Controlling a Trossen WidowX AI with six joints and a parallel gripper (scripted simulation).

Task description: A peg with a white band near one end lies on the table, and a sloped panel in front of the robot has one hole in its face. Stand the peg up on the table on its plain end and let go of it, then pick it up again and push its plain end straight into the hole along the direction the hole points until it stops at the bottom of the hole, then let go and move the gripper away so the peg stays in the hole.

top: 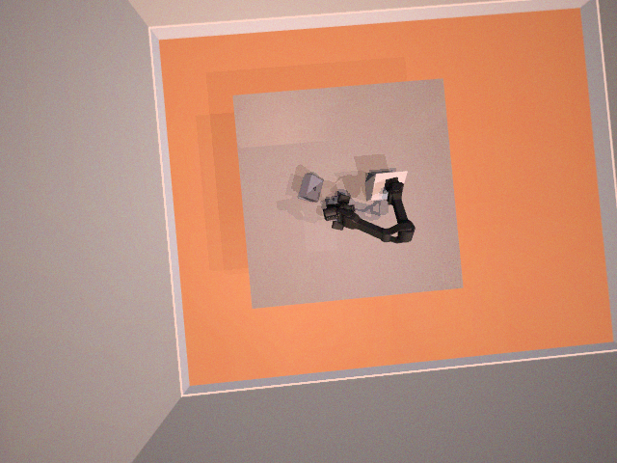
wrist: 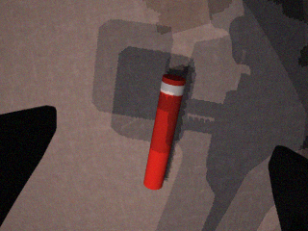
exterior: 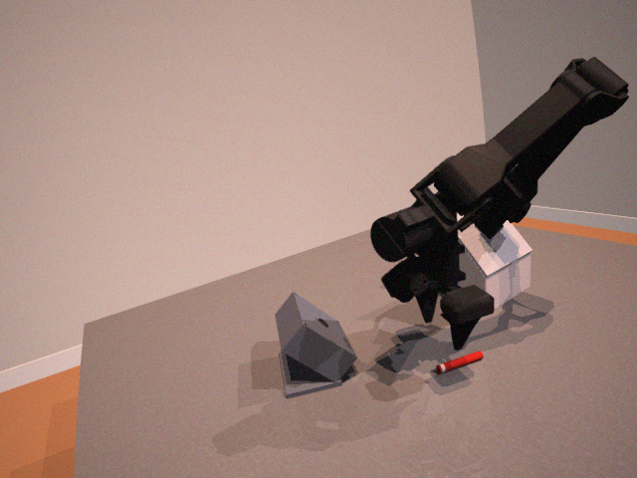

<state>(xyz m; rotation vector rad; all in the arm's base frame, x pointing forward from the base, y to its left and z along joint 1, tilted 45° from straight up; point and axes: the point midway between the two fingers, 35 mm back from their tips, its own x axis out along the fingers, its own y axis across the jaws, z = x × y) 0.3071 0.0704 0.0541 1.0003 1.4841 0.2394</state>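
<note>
My gripper tip is now 6 cm above the red peg, 1 cm to the right of it and 1 cm past it. Round my gripper tip: sloped grey panel (18 cm to the right, 12 cm ahead); base plate (19 cm to the right, 13 cm ahead, 7 cm below).
</note>
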